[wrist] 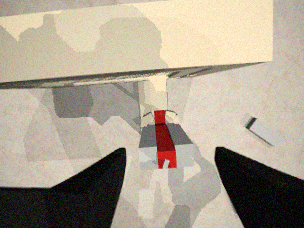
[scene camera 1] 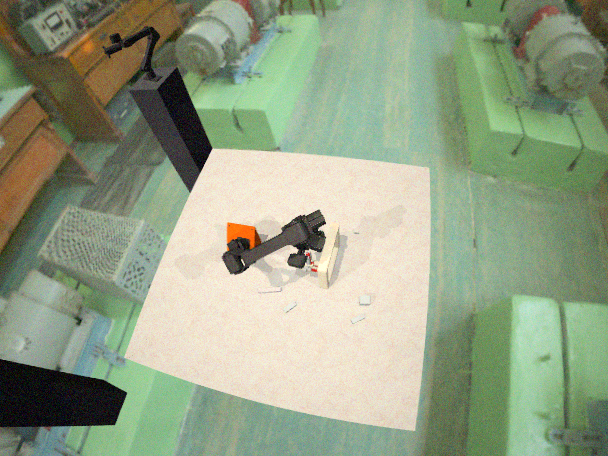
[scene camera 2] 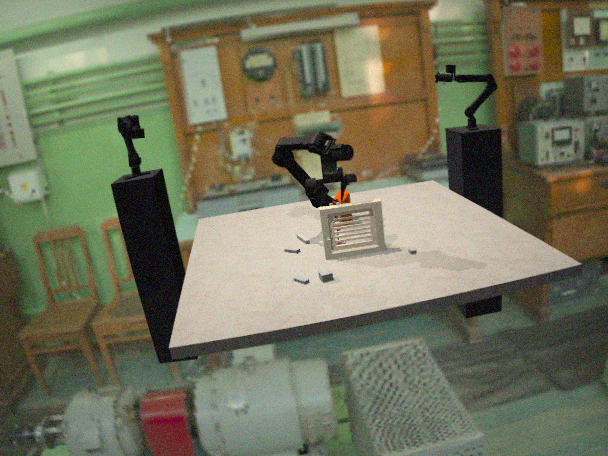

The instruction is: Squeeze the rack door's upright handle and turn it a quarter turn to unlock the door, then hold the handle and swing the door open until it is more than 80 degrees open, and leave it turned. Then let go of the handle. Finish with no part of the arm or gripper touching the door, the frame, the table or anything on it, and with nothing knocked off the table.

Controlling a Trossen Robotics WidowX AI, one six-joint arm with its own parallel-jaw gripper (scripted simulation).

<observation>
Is my gripper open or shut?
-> Open.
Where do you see a cream rack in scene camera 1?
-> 325,269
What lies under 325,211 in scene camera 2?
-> A cream rack.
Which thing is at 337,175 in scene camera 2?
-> My gripper.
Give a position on a cream rack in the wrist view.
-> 47,47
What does my gripper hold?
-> Nothing.
</observation>
